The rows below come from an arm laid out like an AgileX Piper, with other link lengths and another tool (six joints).
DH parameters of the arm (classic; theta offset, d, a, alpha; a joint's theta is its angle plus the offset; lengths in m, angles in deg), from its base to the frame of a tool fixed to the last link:
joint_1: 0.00 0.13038 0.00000 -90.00
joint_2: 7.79 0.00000 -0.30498 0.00
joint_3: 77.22 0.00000 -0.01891 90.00
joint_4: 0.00 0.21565 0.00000 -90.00
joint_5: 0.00 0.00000 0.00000 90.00
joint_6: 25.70 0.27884 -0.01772 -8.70
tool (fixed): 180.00 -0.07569 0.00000 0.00
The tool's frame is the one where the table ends.
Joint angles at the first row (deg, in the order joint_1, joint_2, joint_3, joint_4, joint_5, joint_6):
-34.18, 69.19, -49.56, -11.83, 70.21, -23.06
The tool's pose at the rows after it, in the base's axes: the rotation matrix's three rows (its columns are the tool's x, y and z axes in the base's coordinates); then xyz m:
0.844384 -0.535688 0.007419; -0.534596 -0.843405 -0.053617; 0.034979 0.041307 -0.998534; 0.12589 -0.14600 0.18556
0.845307 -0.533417 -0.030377; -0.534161 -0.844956 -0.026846; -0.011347 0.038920 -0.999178; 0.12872 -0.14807 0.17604
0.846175 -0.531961 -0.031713; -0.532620 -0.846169 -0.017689; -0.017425 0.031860 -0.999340; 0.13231 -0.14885 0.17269
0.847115 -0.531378 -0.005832; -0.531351 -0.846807 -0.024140; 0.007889 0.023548 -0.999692; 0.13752 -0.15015 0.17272
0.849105 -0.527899 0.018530; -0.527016 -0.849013 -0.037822; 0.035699 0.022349 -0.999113; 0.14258 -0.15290 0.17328
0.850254 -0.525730 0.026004; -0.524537 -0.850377 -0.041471; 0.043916 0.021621 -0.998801; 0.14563 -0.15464 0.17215
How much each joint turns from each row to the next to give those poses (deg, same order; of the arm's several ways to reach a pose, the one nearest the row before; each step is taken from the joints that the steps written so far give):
-0.17, 3.37, -0.13, 0.13, -0.09, -0.66
-0.09, 2.92, 0.00, 0.03, -0.29, -0.10
0.00, 1.06, -0.09, 0.37, -0.64, -0.11
0.00, 0.00, 0.00, 0.46, -1.46, 0.00
0.00, 0.00, 0.00, 0.03, -1.62, 0.00
0.00, 0.42, 0.00, 0.00, -0.90, 0.00

